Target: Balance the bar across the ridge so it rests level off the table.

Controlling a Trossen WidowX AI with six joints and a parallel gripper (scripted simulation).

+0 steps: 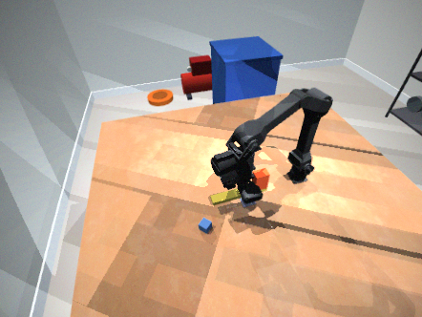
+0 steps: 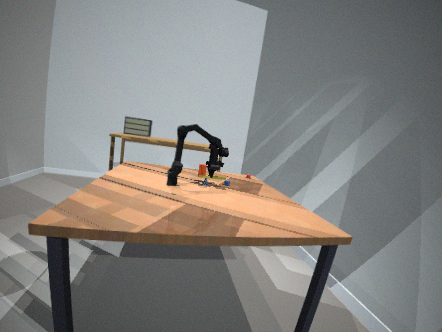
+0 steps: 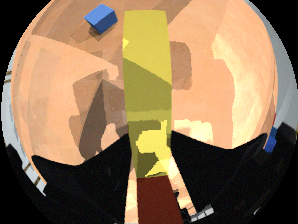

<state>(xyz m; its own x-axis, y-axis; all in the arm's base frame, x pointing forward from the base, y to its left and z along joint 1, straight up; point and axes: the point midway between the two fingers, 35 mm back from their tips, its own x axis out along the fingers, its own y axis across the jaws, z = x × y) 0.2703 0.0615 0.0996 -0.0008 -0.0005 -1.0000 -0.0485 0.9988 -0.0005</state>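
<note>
Now: gripper tip 40 mm above the dark ridge and 30 mm past it. From my gripper tip the other things lie so: small red piece (470 mm ahead, 440 mm to the left, 50 mm below); then small blue cube (150 mm ahead, 70 mm to the left, 50 mm below).
</note>
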